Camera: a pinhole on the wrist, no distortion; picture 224 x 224 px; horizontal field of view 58.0 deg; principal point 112.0 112.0 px. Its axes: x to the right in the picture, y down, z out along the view. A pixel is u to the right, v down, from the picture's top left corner.
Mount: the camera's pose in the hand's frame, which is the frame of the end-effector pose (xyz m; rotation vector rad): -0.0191 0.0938 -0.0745 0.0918 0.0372 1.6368
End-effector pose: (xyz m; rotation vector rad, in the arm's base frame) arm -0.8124 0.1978 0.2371 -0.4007 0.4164 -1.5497
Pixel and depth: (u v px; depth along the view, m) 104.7 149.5 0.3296
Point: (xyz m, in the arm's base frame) -0.6247 0.2452 0.4280
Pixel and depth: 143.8 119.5 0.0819
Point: -0.7181 0.2124 0.1923
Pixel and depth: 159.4 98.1 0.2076
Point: -0.6279 0.1850 0.2845
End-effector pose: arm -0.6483 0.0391 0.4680 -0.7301 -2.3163 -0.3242
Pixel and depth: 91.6 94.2 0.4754
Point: -0.8783 0.2554 0.2214
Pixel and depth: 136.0 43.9 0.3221
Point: -0.7696 0.2891 0.3712
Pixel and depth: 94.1 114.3 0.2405
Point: -0.6978 0.1591 0.3480
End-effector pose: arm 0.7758 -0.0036 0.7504 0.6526 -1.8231 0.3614
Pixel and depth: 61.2 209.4 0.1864
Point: 0.6866 -0.0155 0.6286
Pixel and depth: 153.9 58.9 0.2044
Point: 0.5880 0.0223 0.7618
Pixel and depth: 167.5 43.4 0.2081
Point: 0.5726 0.0293 0.7771
